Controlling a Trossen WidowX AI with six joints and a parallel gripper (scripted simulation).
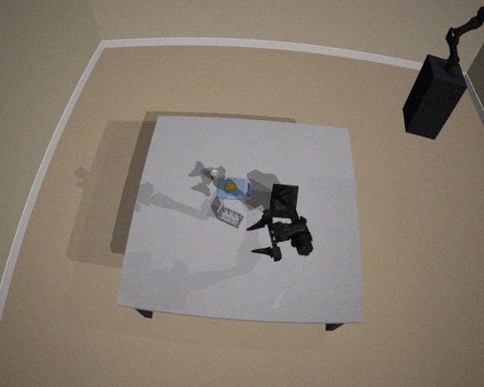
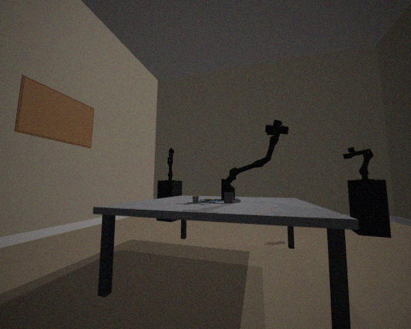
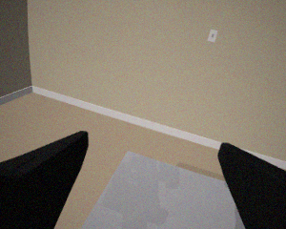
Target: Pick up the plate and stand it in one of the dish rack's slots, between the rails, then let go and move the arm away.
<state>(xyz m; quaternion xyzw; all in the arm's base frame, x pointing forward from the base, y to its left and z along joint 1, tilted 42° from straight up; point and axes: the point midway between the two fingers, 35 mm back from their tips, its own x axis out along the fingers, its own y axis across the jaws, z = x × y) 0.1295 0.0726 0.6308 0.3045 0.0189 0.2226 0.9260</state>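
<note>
My gripper tip is 190 mm short of the plate, 550 mm to the left of it and 570 mm above it. Round my gripper tip: blue spoon (90 mm ahead, 550 mm to the right, 590 mm below); dish rack (150 mm ahead, 360 mm to the right, 570 mm below); blue mat (190 mm ahead, 540 mm to the right, 590 mm below).
</note>
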